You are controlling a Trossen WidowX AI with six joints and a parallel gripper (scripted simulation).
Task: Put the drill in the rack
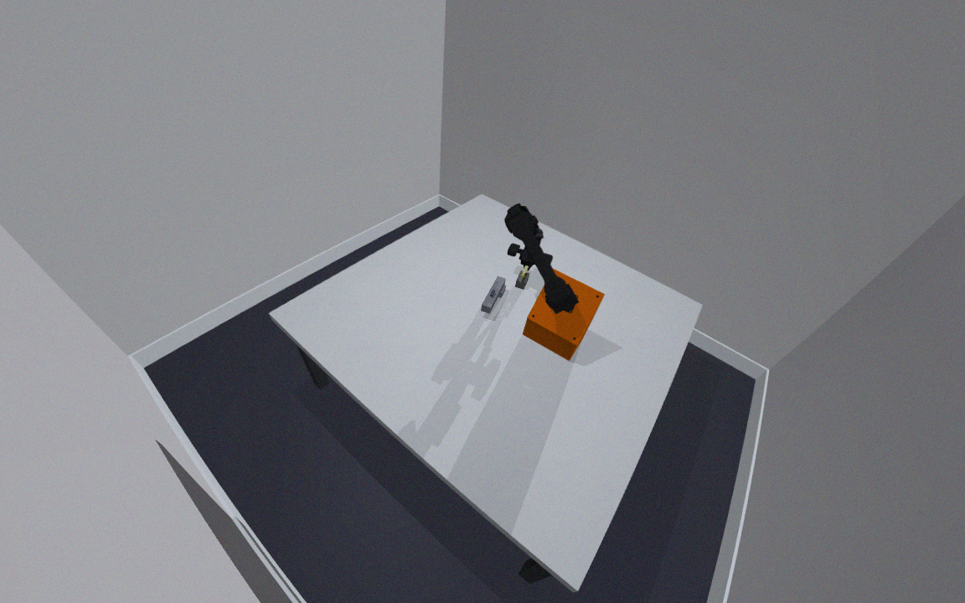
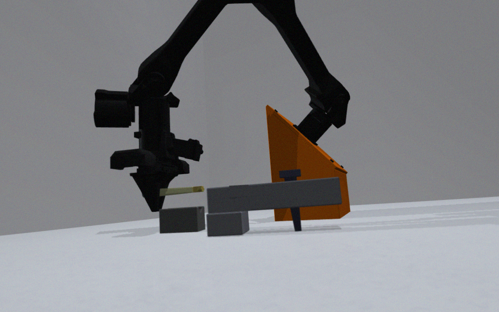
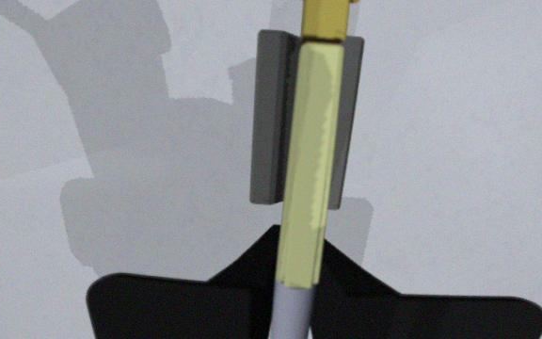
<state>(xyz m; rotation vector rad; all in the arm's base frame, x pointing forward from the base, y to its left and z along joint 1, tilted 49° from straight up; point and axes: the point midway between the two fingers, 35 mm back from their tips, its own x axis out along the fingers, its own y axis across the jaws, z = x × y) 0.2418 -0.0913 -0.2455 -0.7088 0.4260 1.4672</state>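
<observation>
Now: the drill 1 cm behind my gripper tip, 4 cm to the left of it and 3 cm above it. The rest, counted from my gripper tip: grey housing: 4 cm ahead, 23 cm to the left; dark t-shaped key: 4 cm ahead, 26 cm to the left, 2 cm above; dark v-notched rack: 1 cm behind, 5 cm to the left, 2 cm below.
</observation>
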